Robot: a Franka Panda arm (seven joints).
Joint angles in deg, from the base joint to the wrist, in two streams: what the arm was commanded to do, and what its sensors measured. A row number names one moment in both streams.
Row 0, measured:
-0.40, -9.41, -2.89, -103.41, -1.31, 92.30, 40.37
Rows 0 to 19, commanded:
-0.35, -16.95, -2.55, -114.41, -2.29, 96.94, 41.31
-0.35, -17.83, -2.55, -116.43, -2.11, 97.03, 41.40
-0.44, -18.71, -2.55, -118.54, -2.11, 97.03, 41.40
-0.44, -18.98, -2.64, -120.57, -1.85, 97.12, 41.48
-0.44, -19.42, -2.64, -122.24, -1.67, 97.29, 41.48
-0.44, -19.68, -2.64, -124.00, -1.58, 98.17, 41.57
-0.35, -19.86, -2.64, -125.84, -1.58, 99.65, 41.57
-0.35, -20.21, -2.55, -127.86, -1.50, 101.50, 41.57
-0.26, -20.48, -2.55, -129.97, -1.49, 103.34, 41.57
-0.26, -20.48, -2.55, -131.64, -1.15, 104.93, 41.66
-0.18, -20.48, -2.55, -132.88, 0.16, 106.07, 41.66
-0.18, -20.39, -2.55, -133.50, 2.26, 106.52, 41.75
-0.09, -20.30, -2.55, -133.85, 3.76, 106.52, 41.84
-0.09, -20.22, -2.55, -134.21, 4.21, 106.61, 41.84
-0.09, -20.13, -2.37, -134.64, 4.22, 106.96, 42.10
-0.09, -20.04, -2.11, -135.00, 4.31, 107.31, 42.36
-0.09, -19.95, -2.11, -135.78, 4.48, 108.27, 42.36
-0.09, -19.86, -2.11, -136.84, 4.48, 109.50, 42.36
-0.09, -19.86, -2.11, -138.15, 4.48, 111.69, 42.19
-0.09, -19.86, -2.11, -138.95, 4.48, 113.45, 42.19
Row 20, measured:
-0.22, -18.49, -2.65, -134.98, 3.83, 108.08, 40.68
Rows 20 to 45, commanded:
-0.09, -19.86, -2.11, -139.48, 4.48, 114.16, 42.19
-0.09, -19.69, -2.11, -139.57, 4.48, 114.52, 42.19
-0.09, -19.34, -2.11, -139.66, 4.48, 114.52, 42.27
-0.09, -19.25, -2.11, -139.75, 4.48, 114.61, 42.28
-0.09, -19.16, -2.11, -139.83, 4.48, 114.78, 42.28
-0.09, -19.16, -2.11, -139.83, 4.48, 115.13, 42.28
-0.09, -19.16, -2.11, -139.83, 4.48, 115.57, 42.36
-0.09, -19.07, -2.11, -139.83, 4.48, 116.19, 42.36
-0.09, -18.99, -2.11, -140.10, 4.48, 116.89, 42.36
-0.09, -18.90, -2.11, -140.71, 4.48, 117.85, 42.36
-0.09, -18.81, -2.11, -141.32, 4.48, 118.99, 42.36
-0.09, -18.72, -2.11, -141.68, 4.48, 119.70, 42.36
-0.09, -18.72, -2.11, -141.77, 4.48, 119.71, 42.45
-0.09, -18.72, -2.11, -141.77, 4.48, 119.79, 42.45
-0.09, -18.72, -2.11, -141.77, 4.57, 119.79, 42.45
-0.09, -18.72, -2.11, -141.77, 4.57, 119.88, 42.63
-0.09, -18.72, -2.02, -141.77, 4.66, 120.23, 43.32
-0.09, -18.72, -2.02, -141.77, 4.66, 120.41, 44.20
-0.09, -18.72, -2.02, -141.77, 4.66, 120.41, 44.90
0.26, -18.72, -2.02, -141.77, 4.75, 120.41, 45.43
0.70, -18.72, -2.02, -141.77, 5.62, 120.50, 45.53
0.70, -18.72, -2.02, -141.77, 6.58, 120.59, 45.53
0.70, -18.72, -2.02, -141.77, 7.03, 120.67, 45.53
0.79, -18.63, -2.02, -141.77, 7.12, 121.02, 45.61
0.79, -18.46, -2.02, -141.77, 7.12, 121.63, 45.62
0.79, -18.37, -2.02, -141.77, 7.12, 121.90, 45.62
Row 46, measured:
0.67, -18.14, -2.55, -141.12, 6.29, 119.55, 44.57
